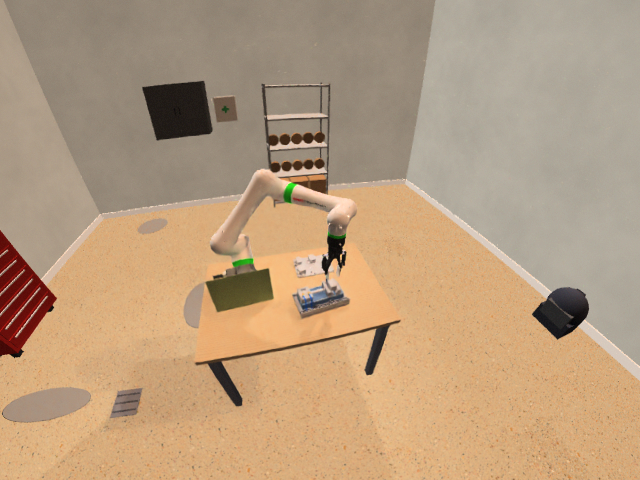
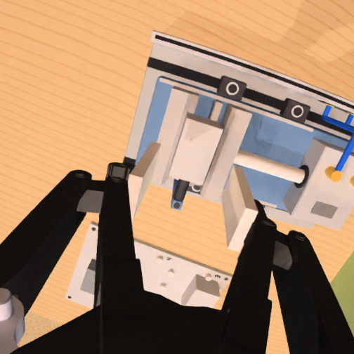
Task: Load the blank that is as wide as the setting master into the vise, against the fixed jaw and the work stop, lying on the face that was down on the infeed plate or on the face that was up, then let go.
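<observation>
A light grey blank lies between the two jaws of the blue-bedded vise. Its left side is close to the left, fixed jaw; the moving jaw with its rod is on the right. Any thin gaps cannot be judged. The blank's near end is by a dark pin on a blue foot, apparently the work stop. My gripper is partly open and empty, its pads apart and above the vise's near side. The infeed plate carries blocks; which is the setting master cannot be told.
The vise stands in a grey tray-like base on the wooden table. Blue hoses rise at the vise's cylinder block. An olive panel stands at the table's left, in front of the arm's base.
</observation>
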